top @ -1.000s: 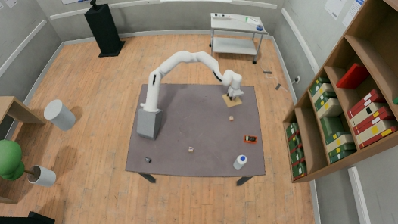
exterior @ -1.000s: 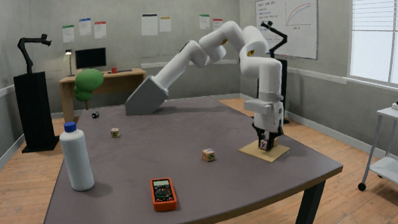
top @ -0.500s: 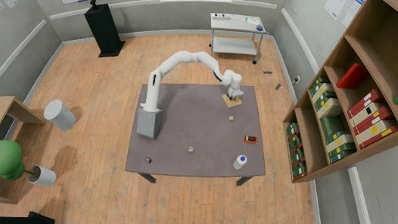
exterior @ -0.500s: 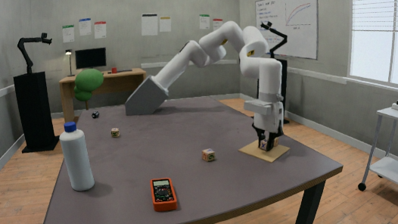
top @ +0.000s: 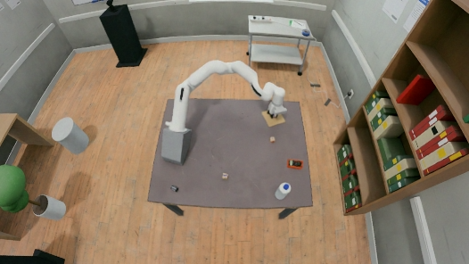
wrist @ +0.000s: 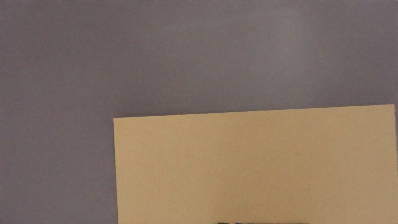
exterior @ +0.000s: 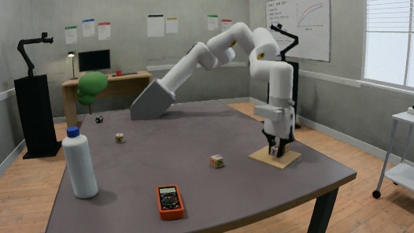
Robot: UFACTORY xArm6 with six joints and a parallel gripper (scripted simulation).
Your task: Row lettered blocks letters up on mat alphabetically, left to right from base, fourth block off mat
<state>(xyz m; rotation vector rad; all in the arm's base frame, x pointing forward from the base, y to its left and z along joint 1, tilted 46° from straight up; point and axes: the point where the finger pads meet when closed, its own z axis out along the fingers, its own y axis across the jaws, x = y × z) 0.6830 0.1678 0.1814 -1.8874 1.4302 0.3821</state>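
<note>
Right now the tan mat is 2 cm below my hand. Also, from my hand: black object (67 cm behind, 62 cm to the right, 1 cm below); then white bottle (4 cm ahead, 61 cm to the right, 6 cm above).
</note>
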